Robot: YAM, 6 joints.
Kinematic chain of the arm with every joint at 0, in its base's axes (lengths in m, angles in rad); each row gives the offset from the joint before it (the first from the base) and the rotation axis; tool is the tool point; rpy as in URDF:
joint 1: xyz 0 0 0.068 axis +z
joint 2: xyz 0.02 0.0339 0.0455 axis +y
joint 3: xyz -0.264 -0.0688 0 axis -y
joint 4: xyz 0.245 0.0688 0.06 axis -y
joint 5: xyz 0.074 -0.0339 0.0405 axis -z
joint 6: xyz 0.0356 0 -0.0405 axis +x
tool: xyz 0 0 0 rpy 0 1.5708 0
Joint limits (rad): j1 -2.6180..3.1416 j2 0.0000..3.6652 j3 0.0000..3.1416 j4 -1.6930..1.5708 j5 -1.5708..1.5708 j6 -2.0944..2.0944
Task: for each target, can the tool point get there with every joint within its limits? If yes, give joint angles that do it. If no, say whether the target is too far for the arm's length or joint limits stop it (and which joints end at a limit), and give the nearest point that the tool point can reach.
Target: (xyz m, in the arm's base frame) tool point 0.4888 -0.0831 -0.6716
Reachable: no: too far | nearest point 0.3714 -0.0631 -0.3569 | short by 0.336 m
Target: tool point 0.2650 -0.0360 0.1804
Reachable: yes | joints -0.2322 1.4522 0.7553 -0.3280 -0.8177 -1.5097
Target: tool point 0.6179 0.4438 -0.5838
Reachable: no: too far | nearest point 0.3993 0.2868 -0.2867 | short by 0.401 m
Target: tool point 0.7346 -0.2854 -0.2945
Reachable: no: too far | nearest point 0.5338 -0.2074 -0.1801 | short by 0.244 m
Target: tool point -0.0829 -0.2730 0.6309
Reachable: yes | joints 1.3356 0.7855 2.5803 -0.1749 -0.4973 0.8442
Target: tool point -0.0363 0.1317 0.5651
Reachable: yes | joints -1.2274 0.3983 1.5168 0.1325 -0.2895 -0.4609
